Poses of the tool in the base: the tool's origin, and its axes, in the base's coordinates. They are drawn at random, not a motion.
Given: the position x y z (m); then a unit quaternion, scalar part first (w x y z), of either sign.
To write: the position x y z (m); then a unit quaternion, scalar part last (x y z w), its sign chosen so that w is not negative. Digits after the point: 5 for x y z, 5 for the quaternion.
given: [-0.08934 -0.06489 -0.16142 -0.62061 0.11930 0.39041 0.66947]
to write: [-0.08934 -0.06489 -0.16142 -0.11930 -0.39041 -0.66947 0.62061]
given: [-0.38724 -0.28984 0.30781 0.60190 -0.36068 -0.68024 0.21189]
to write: [-0.38724 -0.28984 0.30781 -0.36068 -0.68024 0.21189 0.60190]
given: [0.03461 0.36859 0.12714 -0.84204 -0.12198 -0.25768 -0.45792]
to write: [0.03461 0.36859 0.12714 0.12198 0.25768 0.45792 0.84204]
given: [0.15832 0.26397 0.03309 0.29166 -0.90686 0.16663 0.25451]
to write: [0.15832 0.26397 0.03309 -0.90686 0.16663 0.25451 0.29166]
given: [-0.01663 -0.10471 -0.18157 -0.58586 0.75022 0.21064 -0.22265]
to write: [-0.01663 -0.10471 -0.18157 -0.75022 -0.21064 0.22265 0.58586]
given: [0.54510 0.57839 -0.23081 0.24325 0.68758 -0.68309 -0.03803]
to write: [0.54510 0.57839 -0.23081 0.68758 -0.68309 -0.03803 0.24325]
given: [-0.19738 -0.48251 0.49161 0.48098 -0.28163 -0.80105 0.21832]
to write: [-0.19738 -0.48251 0.49161 -0.28163 -0.80105 0.21832 0.48098]
